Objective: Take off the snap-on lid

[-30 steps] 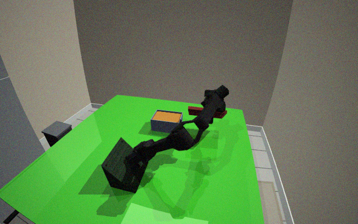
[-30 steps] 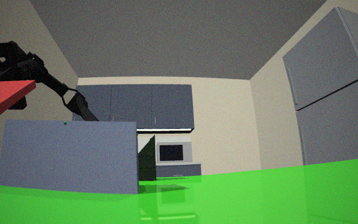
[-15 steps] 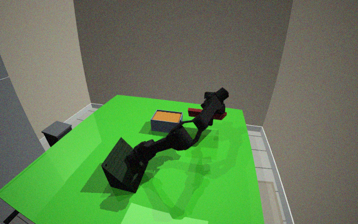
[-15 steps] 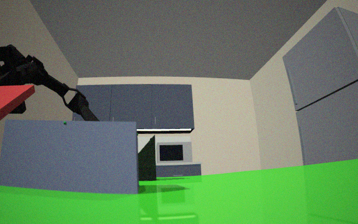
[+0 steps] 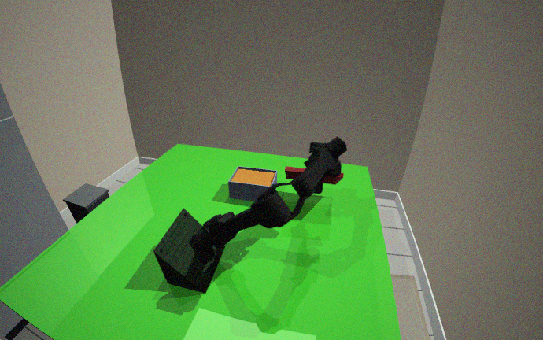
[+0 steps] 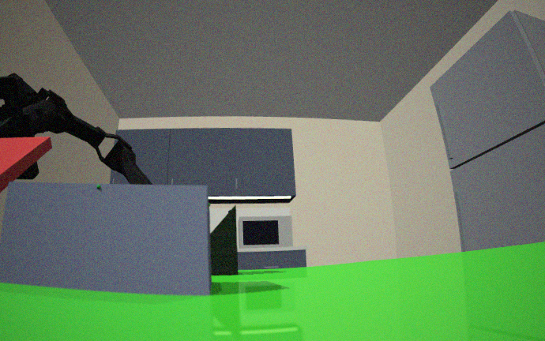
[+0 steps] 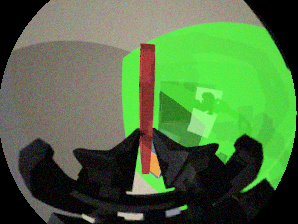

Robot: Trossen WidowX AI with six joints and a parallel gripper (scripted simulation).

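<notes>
Right now the red lid is 6 cm ahead of my gripper tip, 5 cm below it and 1 cm to the left of it. Round my gripper tip: blue-grey storage box: 27 cm to the left, 14 cm below, 5 cm ahead.
</notes>
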